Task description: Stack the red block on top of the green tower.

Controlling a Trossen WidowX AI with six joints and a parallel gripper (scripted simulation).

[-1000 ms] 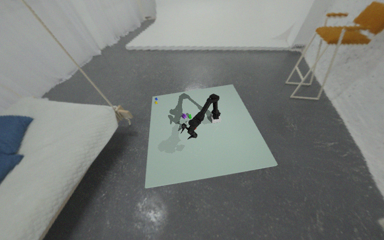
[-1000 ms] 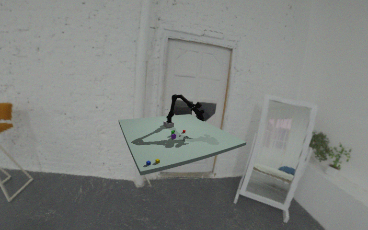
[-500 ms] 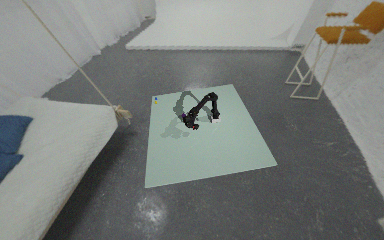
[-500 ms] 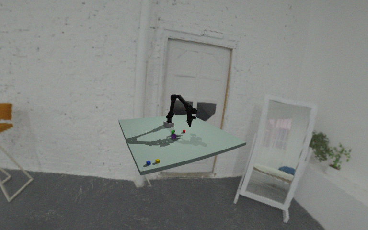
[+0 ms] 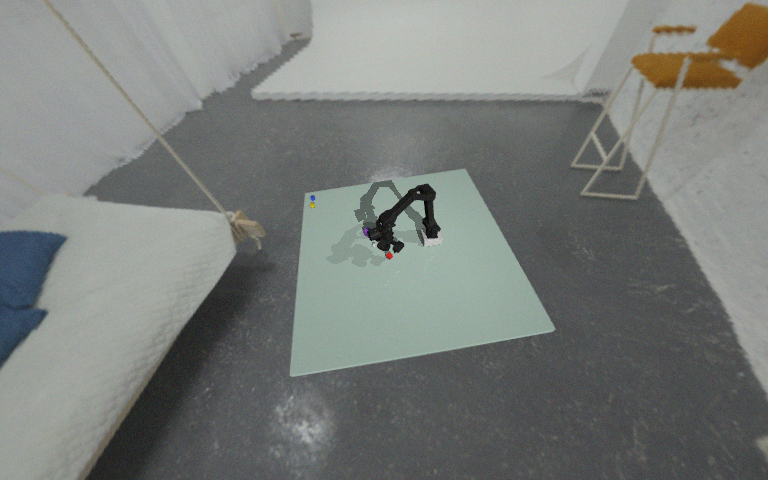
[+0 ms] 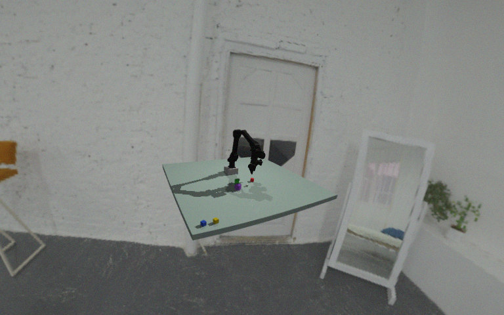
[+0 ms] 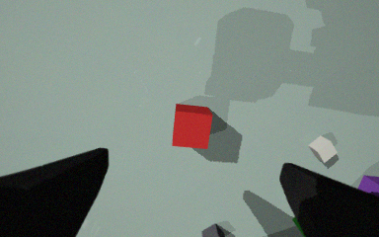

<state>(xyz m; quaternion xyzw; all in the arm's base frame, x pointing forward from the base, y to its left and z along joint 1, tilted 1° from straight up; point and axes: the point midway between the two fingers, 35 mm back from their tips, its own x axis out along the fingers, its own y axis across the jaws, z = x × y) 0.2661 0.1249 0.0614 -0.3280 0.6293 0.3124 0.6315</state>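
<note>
Now: the red block 7 cm below my gripper tip. Also, from my gripper tip: small grey cube 4 cm behind, 12 cm to the right, 8 cm below; then purple cube 14 cm ahead, 19 cm to the right, 6 cm below; then small white cube 10 cm ahead, 9 cm to the right, 8 cm below.
</note>
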